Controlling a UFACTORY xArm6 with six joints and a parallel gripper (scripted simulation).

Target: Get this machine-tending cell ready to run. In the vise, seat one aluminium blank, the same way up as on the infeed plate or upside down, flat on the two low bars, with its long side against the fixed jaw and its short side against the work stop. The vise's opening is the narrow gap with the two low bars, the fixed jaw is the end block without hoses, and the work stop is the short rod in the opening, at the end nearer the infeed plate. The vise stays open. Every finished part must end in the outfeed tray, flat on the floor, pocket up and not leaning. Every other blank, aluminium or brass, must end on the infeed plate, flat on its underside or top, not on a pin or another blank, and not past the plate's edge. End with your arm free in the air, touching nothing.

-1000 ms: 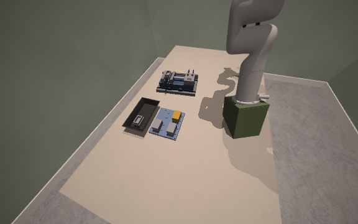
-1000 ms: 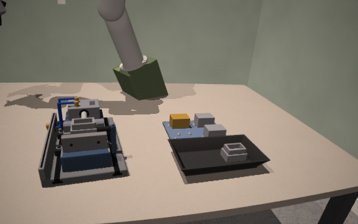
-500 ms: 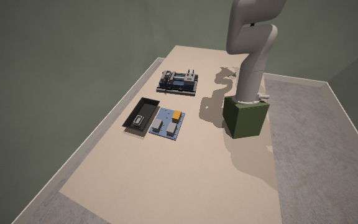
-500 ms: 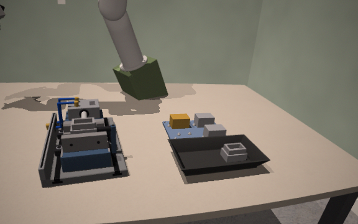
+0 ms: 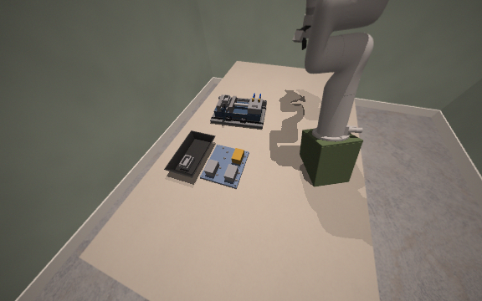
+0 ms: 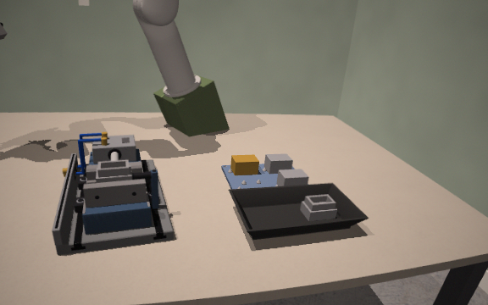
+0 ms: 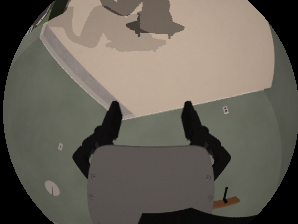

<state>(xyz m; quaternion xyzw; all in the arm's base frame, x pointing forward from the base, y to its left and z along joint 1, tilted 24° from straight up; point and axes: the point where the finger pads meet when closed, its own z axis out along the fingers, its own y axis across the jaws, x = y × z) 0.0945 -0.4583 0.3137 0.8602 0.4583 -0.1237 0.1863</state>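
My gripper is now 660 mm to the right of the brass blank, 230 mm short of it and 220 mm above it. The rest, counted from my hand: vise: 360 mm to the left, 320 mm ahead, 200 mm below.
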